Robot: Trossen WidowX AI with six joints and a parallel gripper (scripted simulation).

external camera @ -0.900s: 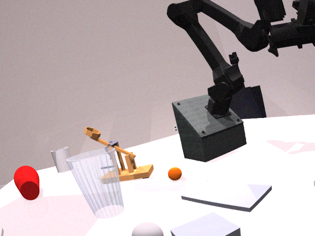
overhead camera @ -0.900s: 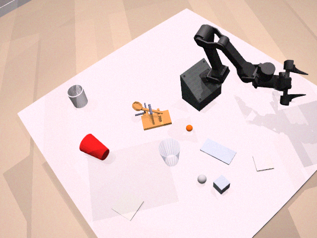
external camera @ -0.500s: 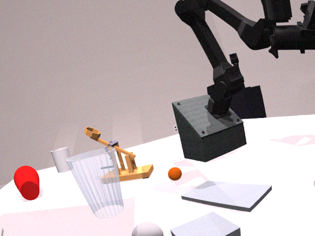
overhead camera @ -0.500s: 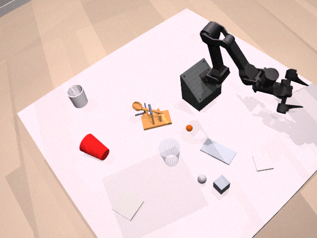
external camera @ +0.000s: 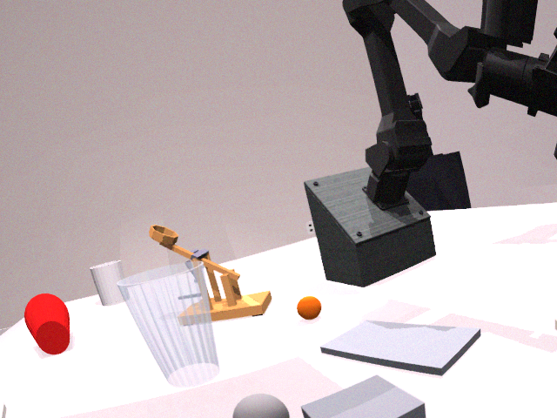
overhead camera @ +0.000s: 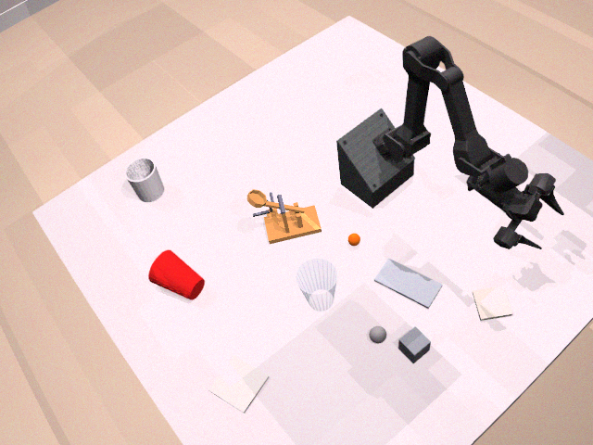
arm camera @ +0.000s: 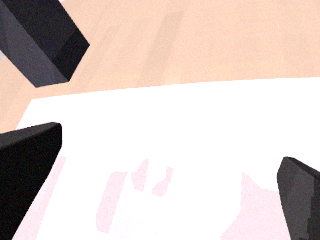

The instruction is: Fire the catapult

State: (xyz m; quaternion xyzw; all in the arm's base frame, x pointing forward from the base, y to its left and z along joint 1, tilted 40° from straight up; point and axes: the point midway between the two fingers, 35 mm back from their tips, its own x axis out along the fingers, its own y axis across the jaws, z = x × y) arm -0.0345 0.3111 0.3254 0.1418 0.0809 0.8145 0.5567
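My gripper tip is 370 mm short of the wooden catapult, 560 mm to the left of it and 80 mm above it. The rest, counted from my gripper tip: grey slab (260 mm ahead, 190 mm to the right, 150 mm below); then grey cube (380 mm ahead, 60 mm to the right, 130 mm below); then beige tile (160 mm ahead, 20 mm to the right, 150 mm below).
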